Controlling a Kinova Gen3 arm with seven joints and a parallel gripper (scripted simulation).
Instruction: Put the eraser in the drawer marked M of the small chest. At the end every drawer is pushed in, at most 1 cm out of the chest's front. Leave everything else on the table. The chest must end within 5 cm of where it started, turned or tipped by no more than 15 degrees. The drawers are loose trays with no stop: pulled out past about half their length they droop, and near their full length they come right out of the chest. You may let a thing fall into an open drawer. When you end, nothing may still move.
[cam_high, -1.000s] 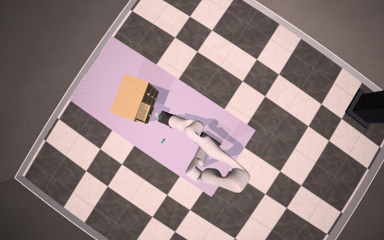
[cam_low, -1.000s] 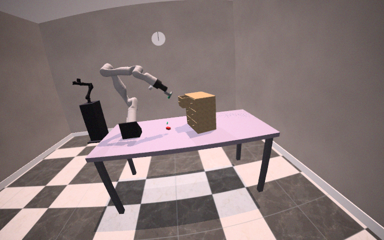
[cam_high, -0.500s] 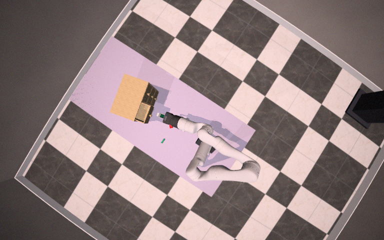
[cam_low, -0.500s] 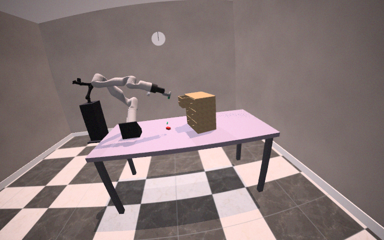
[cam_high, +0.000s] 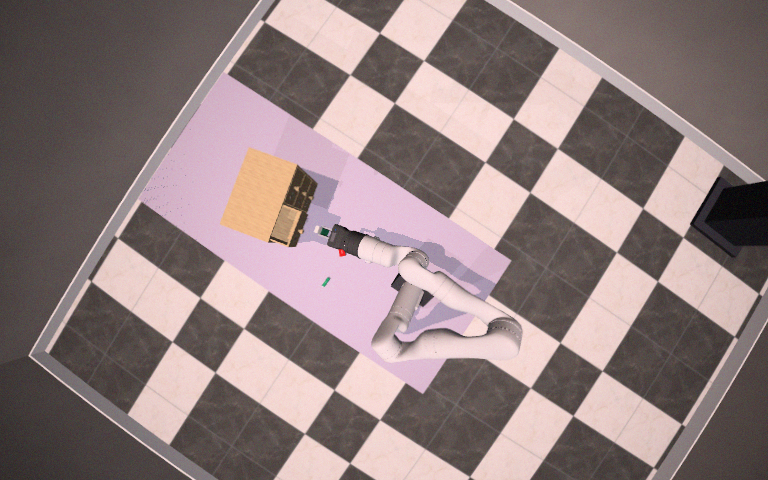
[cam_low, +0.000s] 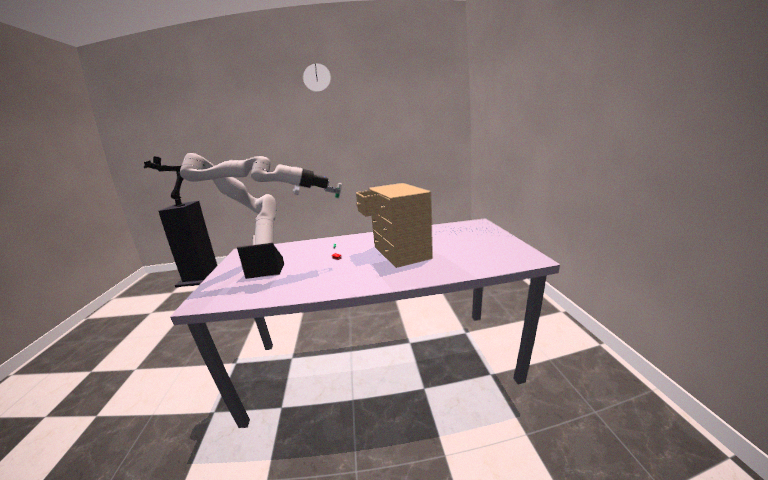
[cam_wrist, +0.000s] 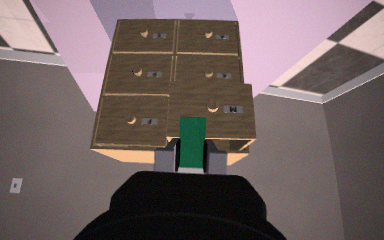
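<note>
My gripper is now 190 mm short of the drawer, 110 mm above it and 80 mm to the right of it. Also, from my hand: eraser: 20 mm ahead; then small red block: 340 mm below, 50 mm to the left, 40 mm behind; then green piece: 340 mm below, 210 mm to the left, 60 mm behind.
</note>
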